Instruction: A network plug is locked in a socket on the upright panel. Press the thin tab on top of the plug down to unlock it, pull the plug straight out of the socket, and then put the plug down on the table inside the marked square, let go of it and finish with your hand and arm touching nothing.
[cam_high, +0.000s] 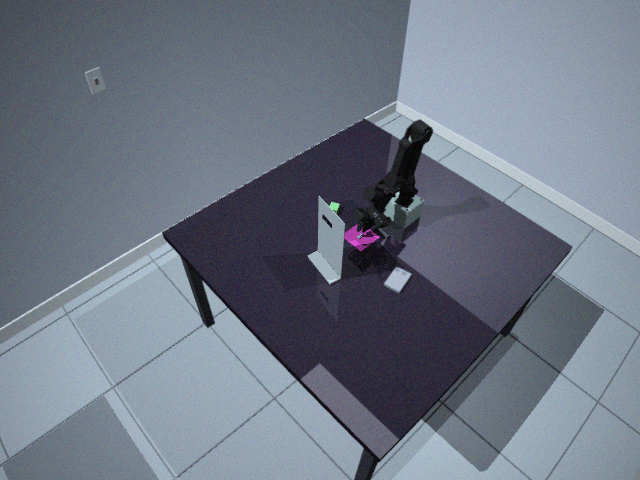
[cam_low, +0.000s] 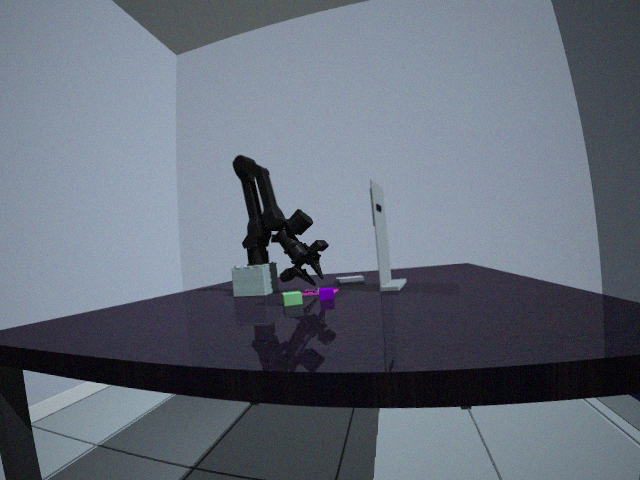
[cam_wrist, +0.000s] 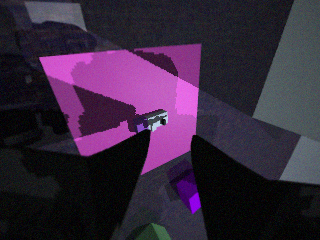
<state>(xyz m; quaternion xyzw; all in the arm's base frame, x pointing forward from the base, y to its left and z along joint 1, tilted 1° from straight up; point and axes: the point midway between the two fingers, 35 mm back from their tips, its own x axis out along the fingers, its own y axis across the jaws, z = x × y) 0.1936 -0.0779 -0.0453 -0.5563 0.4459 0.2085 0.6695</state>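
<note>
Now: gripper tip 2 cm above the purple network plug. Also, from my gripper tip: green block: 18 cm to the right, 6 cm behind, 2 cm below; purple block: 13 cm to the right, 3 cm ahead, 2 cm below; magenta marked square: 3 cm below.
</note>
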